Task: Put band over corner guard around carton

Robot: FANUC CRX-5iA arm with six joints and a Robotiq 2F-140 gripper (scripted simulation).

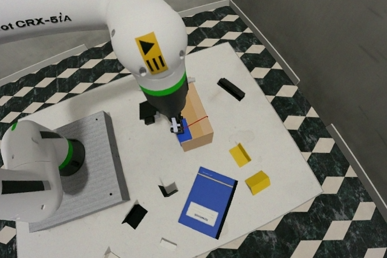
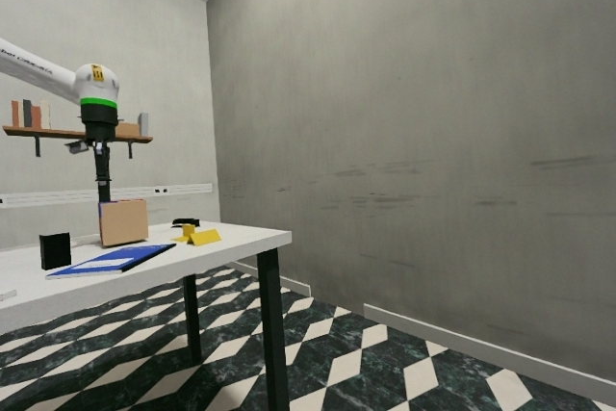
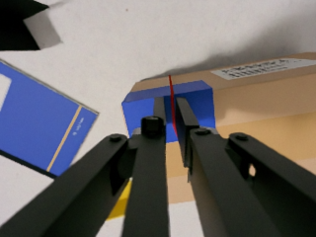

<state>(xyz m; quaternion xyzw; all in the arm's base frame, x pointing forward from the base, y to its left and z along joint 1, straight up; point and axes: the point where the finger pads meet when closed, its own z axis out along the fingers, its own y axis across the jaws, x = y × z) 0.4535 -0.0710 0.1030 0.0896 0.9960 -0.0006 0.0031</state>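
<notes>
Right now the blue corner guard is 5 cm below my hand. From my hand the other things lie so: blue book (25 cm to the right, 18 cm below, 1 cm ahead); small white piece (34 cm to the right, 17 cm below, 17 cm behind); carton (10 cm below, 8 cm to the left, 5 cm ahead).
</notes>
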